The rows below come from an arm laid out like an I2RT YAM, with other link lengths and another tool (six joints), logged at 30 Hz.
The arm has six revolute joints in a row. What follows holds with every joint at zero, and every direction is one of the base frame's.
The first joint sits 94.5 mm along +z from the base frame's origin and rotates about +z.
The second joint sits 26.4 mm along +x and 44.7 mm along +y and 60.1 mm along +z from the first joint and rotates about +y.
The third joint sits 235 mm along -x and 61.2 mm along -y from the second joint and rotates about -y.
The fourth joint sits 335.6 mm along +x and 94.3 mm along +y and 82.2 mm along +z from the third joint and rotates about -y.
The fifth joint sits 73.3 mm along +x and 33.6 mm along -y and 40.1 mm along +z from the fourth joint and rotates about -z.
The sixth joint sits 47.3 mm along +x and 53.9 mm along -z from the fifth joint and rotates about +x.
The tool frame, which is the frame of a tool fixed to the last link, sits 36 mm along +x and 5 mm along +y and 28 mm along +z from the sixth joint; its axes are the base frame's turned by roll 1.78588, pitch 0.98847 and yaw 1.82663 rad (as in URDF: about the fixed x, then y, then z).
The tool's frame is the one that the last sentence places.
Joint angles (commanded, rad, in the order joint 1, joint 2, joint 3, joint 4, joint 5, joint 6), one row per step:
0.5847 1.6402 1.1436 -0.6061 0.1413 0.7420
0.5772 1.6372 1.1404 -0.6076 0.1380 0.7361
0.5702 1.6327 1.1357 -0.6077 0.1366 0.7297
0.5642 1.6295 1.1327 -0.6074 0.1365 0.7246
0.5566 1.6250 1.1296 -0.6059 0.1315 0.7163
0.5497 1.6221 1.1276 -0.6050 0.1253 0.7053
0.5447 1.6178 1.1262 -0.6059 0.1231 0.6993
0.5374 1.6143 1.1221 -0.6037 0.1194 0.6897
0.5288 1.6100 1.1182 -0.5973 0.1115 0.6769
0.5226 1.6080 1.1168 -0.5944 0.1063 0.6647
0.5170 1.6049 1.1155 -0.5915 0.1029 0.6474
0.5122 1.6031 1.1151 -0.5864 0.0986 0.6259
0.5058 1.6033 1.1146 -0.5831 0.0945 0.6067
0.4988 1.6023 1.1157 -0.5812 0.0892 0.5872
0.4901 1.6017 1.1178 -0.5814 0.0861 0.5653
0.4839 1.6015 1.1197 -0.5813 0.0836 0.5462
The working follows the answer.
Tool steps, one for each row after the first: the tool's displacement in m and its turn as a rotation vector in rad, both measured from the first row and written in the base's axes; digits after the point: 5 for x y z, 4 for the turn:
0.00108 -0.00289 -0.00021 -0.0011 0.0023 -0.0008
0.00192 -0.00581 -0.00024 -0.0031 0.0024 -0.0015
0.00291 -0.00825 -0.00007 -0.0050 0.0014 -0.0030
0.00422 -0.01078 0.00060 -0.0035 0.0003 -0.0010
0.00546 -0.01278 0.00098 -0.0028 0.0002 0.0047
0.00622 -0.01459 0.00214 -0.0027 -0.0012 0.0060
0.00735 -0.01713 0.00206 -0.0034 -0.0022 0.0088
0.00915 -0.01947 0.00267 0.0003 -0.0062 0.0152
0.01053 -0.02107 0.00312 0.0005 -0.0086 0.0221
0.01180 -0.02243 0.00414 -0.0025 -0.0136 0.0333
0.01327 -0.02307 0.00516 -0.0059 -0.0204 0.0494
0.01494 -0.02452 0.00515 -0.0103 -0.0237 0.0618
0.01681 -0.02604 0.00618 -0.0133 -0.0279 0.0744
0.01909 -0.02837 0.00732 -0.0199 -0.0319 0.0864
0.02078 -0.02987 0.00824 -0.0258 -0.0356 0.0981

Tool pose at each row, in the base's axes (x y z in m, rotation vector in rad; rounded; the steps above come from the unrounded poses):
0.37011 0.26583 0.16892 1.0126 2.6555 0.5015
0.37119 0.26294 0.16872 1.0144 2.6569 0.4989
0.37204 0.26002 0.16868 1.0148 2.6566 0.4960
0.37302 0.25758 0.16885 1.0156 2.6547 0.4934
0.37434 0.25505 0.16953 1.0129 2.6550 0.4964
0.37557 0.25305 0.16991 1.0059 2.6586 0.4986
0.37633 0.25124 0.17106 1.0035 2.6581 0.4994
0.37746 0.24870 0.17098 0.9992 2.6591 0.4994
0.37926 0.24636 0.17160 0.9901 2.6596 0.5073
0.38064 0.24476 0.17204 0.9800 2.6619 0.5099
0.38192 0.24339 0.17306 0.9623 2.6643 0.5100
0.38339 0.24276 0.17409 0.9372 2.6680 0.5112
0.38505 0.24131 0.17407 0.9183 2.6725 0.5089
0.38693 0.23978 0.17510 0.8992 2.6762 0.5088
0.38920 0.23746 0.17625 0.8799 2.6794 0.5037
0.39090 0.23596 0.17717 0.8613 2.6827 0.4992

